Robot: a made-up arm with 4 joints. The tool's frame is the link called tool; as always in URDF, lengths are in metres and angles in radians. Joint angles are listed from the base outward.
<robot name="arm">
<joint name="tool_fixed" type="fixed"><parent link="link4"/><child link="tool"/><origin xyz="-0.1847 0.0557 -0.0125" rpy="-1.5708 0 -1.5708"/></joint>
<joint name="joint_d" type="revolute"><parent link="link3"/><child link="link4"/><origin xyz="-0.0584 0.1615 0.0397" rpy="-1.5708 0 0"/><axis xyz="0 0 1"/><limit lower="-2.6" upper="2.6"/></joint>
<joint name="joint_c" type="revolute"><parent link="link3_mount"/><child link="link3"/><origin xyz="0.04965 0.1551 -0.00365" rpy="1.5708 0 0"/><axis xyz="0 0 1"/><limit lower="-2.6" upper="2.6"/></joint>
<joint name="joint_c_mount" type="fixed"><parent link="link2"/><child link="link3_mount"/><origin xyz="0.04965 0.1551 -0.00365" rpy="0 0 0"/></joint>
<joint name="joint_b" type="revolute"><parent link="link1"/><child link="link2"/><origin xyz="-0.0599 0.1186 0.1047" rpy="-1.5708 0 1.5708"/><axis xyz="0 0 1"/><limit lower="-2.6" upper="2.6"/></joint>
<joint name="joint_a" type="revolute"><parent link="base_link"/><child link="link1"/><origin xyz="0 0 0.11" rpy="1.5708 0 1.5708"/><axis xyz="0 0 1"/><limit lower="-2.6" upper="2.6"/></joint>
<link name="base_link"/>
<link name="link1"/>
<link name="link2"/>
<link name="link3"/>
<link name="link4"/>
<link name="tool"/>
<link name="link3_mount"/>
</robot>
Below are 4 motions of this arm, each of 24 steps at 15 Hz.
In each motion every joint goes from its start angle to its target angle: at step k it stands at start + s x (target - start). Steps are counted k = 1, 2, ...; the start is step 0. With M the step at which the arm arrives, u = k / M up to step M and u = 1 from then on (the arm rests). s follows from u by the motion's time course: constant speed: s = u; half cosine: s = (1 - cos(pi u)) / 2; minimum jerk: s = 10 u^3 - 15 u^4 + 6 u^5.
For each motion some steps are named. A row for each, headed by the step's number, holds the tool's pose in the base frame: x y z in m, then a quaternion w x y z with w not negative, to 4 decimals.
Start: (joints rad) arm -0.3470 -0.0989 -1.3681 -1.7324
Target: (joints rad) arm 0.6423 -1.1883 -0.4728 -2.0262
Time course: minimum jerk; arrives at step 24
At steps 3, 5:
3: -0.3066 0.0812 0.5252 0.3905 -0.5029 0.5401 -0.5503
5: -0.2889 0.0631 0.5503 0.3896 -0.4882 0.5821 -0.5206

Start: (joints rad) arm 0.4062 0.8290 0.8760 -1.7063
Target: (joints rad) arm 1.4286 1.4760 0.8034 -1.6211
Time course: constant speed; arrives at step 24
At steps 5, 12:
5: -0.1492 0.0115 -0.1885 0.7786 0.3552 0.1835 0.4838
12: -0.0758 0.1336 -0.1971 0.7629 0.4504 0.0289 0.4629

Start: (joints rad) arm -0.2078 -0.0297 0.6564 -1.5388
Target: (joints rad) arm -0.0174 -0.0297 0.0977 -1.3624
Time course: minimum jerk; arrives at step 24
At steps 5, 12, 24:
5: -0.3524 -0.1379 0.2761 0.6965 0.1563 0.6858 0.1415
12: -0.3550 -0.1635 0.2827 0.7321 0.1010 0.6683 0.0848
24: -0.3565 -0.1937 0.2886 0.7668 0.0317 0.6407 0.0246

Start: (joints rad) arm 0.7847 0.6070 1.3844 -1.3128
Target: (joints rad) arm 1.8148 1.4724 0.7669 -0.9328
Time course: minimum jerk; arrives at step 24
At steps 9, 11, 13, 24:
9: -0.1536 0.2196 -0.0533 0.5449 0.6654 -0.1209 0.4957
11: -0.0970 0.2698 -0.0342 0.5424 0.6953 -0.2042 0.4250
13: -0.0325 0.3120 -0.0005 0.5298 0.7262 -0.2834 0.3341
24: 0.1530 0.3482 0.1204 0.4443 0.7872 -0.4272 0.0202

